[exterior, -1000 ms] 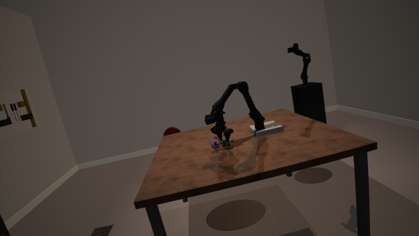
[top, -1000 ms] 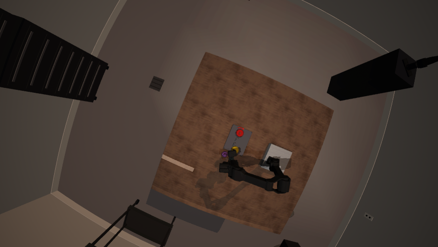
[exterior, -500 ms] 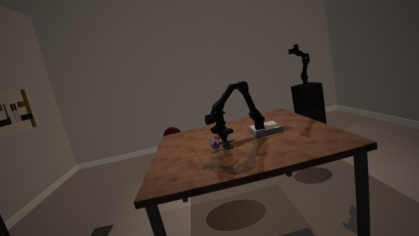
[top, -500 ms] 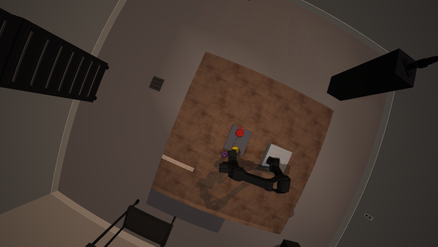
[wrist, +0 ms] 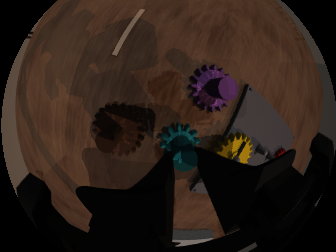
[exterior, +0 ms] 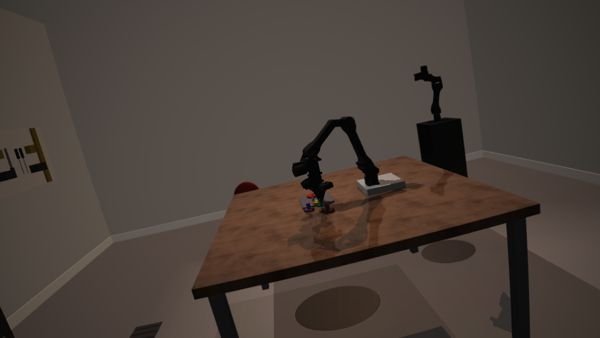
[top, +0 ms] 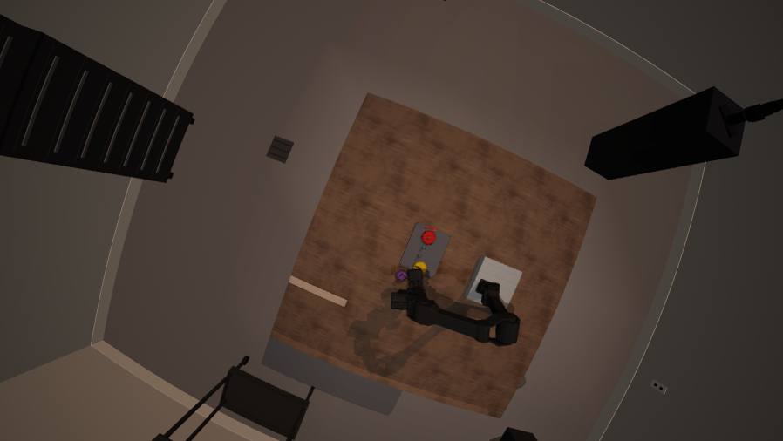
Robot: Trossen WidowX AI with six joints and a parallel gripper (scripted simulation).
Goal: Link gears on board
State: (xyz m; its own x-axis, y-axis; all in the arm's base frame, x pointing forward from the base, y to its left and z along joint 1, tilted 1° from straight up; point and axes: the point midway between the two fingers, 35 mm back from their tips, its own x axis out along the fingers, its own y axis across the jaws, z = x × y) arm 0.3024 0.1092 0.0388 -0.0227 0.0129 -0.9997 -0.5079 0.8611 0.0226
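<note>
Now: the red gear 220 mm to the right of my gripper tip, 20 mm below it and 20 mm ahead of it. From my gripper tip the other things lie so: purple gear (70 mm ahead, 20 mm below, 10 mm to the right); teal gear (10 mm below); brown gear (70 mm to the left, 20 mm below, 20 mm behind).
</note>
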